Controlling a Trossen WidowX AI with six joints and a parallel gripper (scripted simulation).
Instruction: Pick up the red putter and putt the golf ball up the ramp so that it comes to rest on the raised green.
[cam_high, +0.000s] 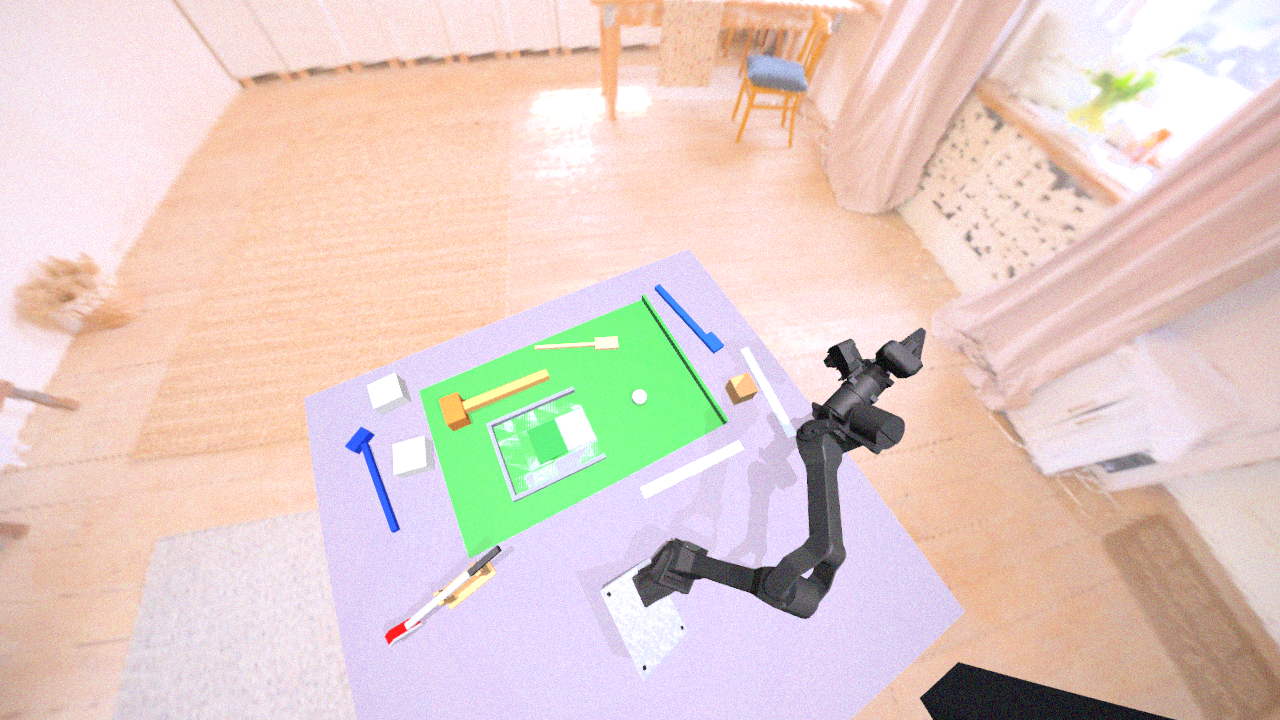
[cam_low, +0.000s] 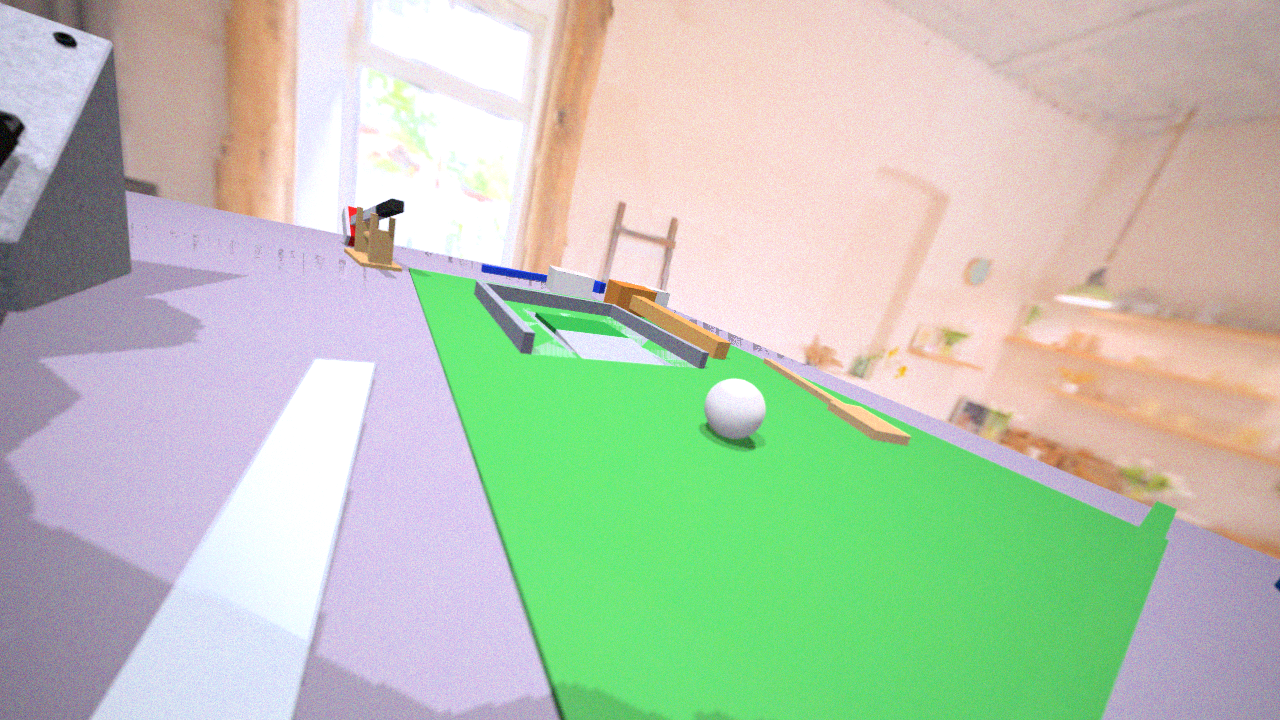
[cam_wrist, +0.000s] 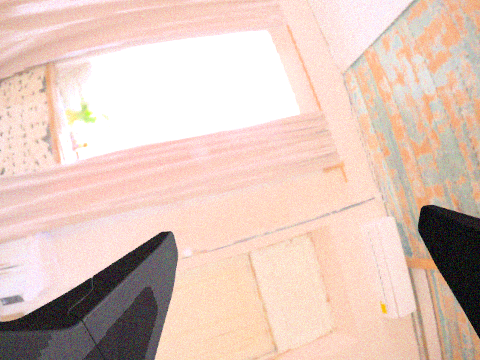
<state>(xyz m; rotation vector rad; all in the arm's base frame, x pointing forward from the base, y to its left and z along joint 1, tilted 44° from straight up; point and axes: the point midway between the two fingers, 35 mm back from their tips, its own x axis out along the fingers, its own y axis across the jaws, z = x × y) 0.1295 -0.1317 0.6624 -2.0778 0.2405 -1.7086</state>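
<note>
Now: the wooden stand 3 cm ahead of my gripper tip, 95 cm to the left of it and 43 cm below it. The rest, counted from my gripper tip: red putter 2 cm ahead, 99 cm to the left, 40 cm below; white golf ball 26 cm ahead, 39 cm to the left, 43 cm below; orange cube 16 cm ahead, 12 cm to the left, 43 cm below.
</note>
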